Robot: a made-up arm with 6 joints.
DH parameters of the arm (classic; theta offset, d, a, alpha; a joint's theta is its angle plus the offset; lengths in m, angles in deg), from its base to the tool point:
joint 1: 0 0.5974 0.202 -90
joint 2: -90 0 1.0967 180
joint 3: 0 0 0.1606 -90
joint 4: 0 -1.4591 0 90
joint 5: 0 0 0 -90
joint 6: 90 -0.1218 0 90
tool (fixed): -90 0 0 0
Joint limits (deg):
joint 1: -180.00..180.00
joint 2: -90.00..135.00
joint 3: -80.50..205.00
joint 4: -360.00..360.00
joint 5: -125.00..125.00
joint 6: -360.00..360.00
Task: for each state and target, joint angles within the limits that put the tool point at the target. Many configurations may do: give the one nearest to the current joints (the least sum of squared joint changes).
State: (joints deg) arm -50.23 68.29 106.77 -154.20 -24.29 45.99
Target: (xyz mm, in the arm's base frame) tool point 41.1 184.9 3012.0
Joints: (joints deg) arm -88.83 19.44 129.98 -142.43 -37.16 45.99
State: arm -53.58 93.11 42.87 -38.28 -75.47 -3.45
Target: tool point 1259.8 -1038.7 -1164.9
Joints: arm -42.08 107.10 29.32 -38.21 -76.36 -3.45
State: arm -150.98 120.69 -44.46 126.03 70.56 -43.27
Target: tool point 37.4 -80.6 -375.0
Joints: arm -153.37 100.20 -51.73 130.37 73.15 -43.27
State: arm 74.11 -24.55 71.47 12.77 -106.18 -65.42
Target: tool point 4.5 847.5 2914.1
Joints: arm 91.09 -4.30 53.09 10.21 -107.57 -65.42
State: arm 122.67 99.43 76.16 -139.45 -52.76 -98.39
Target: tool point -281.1 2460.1 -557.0
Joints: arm 94.93 99.17 50.82 -138.57 -58.22 -98.39
